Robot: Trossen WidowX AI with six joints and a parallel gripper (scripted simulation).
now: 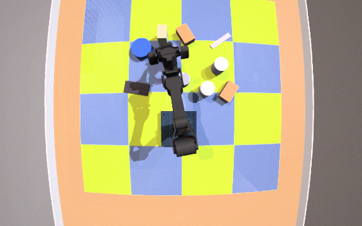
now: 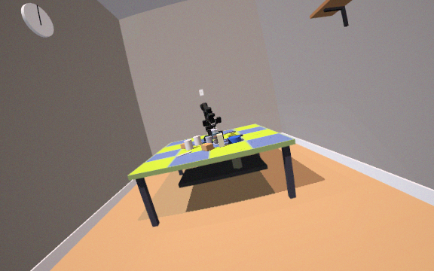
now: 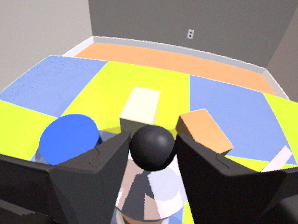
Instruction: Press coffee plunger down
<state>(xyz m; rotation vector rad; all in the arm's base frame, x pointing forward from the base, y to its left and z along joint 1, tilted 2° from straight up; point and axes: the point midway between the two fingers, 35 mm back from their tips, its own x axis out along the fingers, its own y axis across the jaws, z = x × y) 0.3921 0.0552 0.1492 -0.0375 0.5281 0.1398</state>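
Right now my gripper tip is 90 mm above the coffee press, 20 mm past it and 10 mm to the right of it. From my gripper tip the other things lie so: dark flat slab (200 mm to the left, 180 mm below, 180 mm behind); then blue cylinder (160 mm to the left, 160 mm below, 60 mm ahead); then white strip (330 mm to the right, 180 mm below, 100 mm ahead).
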